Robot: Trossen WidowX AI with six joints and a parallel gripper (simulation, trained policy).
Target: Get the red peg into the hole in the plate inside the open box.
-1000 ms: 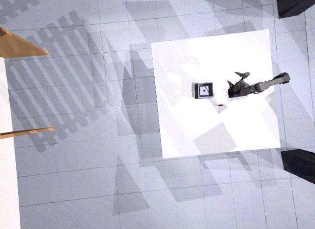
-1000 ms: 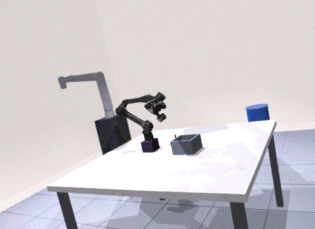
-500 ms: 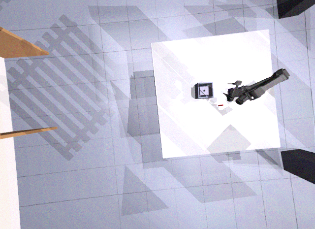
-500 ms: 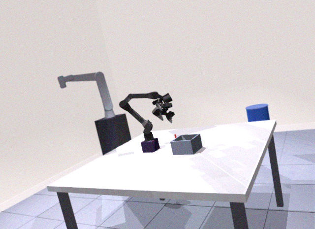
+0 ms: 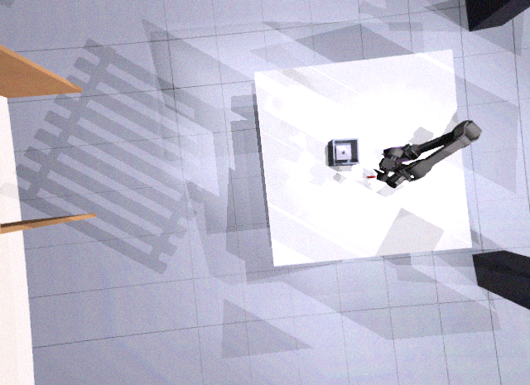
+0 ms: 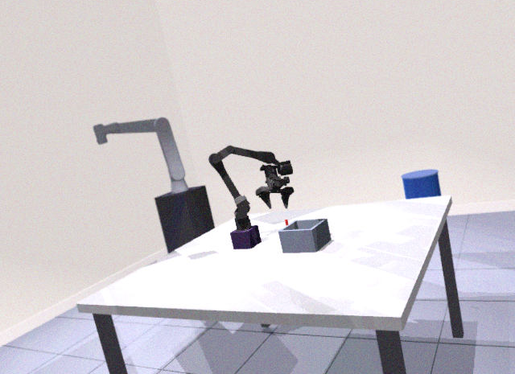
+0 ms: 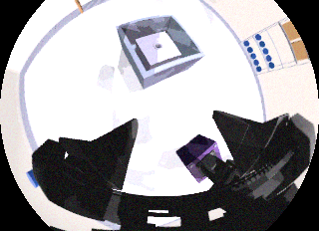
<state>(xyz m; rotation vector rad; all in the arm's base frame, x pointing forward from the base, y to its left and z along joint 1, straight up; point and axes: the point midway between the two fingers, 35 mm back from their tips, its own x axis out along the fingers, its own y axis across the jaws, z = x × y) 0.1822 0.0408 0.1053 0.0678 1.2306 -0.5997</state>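
The red peg is 20 mm behind my gripper tip, 90 mm to the left of it and 120 mm below it. The rest, counted from my gripper tip: plate: 140 mm ahead, 100 mm to the right, 110 mm below; grey box: 140 mm ahead, 100 mm to the right, 130 mm below.
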